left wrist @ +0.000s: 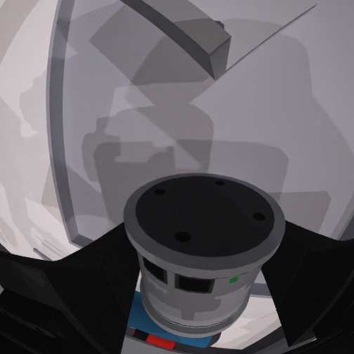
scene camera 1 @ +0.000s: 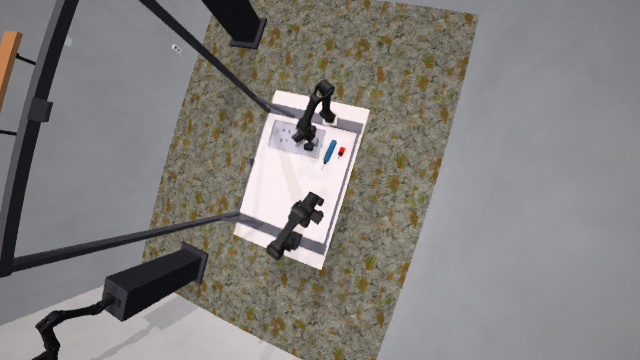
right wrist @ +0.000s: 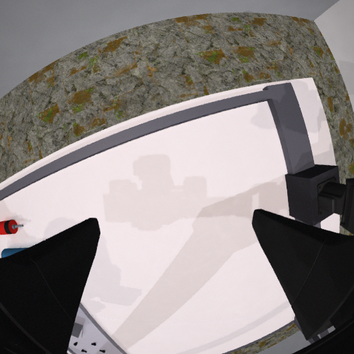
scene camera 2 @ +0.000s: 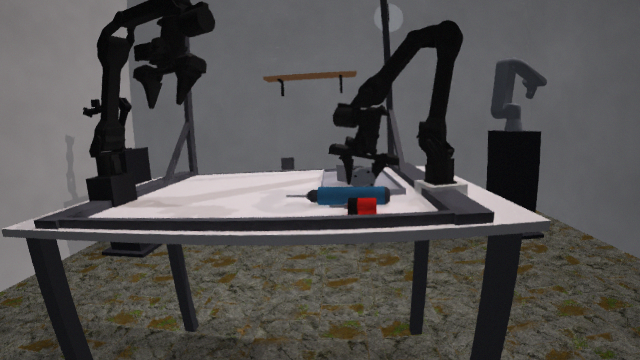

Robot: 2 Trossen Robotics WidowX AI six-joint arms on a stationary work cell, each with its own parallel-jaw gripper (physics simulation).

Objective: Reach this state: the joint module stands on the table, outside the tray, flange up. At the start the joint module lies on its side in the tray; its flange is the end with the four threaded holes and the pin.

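Frame: origin at the left arm's base, x ahead, y right, z down, level; centimetres.
Seen in the pictures: left gripper, fingertip midpoint: [scene camera 1: 313, 143] [scene camera 2: 358, 186]; right gripper, fingertip midpoint: [scene camera 2: 164, 106]; left arm's base, origin of the base link: [scene camera 1: 330, 118] [scene camera 2: 440, 182]; right arm's base, origin of the base link: [scene camera 1: 290, 241] [scene camera 2: 110, 175].
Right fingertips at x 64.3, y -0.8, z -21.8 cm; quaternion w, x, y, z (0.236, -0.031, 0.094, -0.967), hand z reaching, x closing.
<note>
Pixels of each thing's top centre, then the offset from my right fingertips to it. "pt": a spot on its surface instead. Level surfaces: height alone.
- grey joint module, surface spot: [scene camera 2: 364, 176] pt dz +20.3, dx -46.5, dy +8.6 cm
- tray, middle of its top: [scene camera 2: 356, 176] [scene camera 1: 295, 138] dz +23.2, dx -48.6, dy +25.9 cm
- table, its level: dz +24.8 cm
- blue tool, surface spot: [scene camera 2: 352, 195] [scene camera 1: 332, 151] pt dz +22.2, dx -40.3, dy -3.5 cm
- small red tool, middle of its top: [scene camera 2: 352, 197] [scene camera 1: 340, 153] dz +21.4, dx -39.1, dy -9.0 cm
The grey joint module [scene camera 2: 364, 176] [left wrist: 200, 300] lies on its side at the tray [scene camera 1: 278, 144] [scene camera 2: 400, 190] [left wrist: 55, 150]. A grey end face with small holes faces scene camera 2; a black end face with four holes faces the left wrist camera. I cannot tell whether it touches the tray floor. My left gripper [scene camera 2: 362, 178] [left wrist: 196, 217] is shut on the module, one finger against each side of its body. My right gripper [scene camera 2: 166, 103] [right wrist: 177, 223] is open and empty, high above the table [scene camera 1: 270, 185] [right wrist: 200, 150], far from the module.
A blue tool [scene camera 1: 330, 151] [scene camera 2: 352, 195] [left wrist: 137, 320] with a thin shaft lies outside the tray, close to the module. A small red tool [scene camera 1: 341, 151] [scene camera 2: 369, 206] [left wrist: 160, 341] [right wrist: 7, 227] lies beyond it. A grey angled part [scene camera 2: 343, 173] [left wrist: 220, 50] stands in the tray.
</note>
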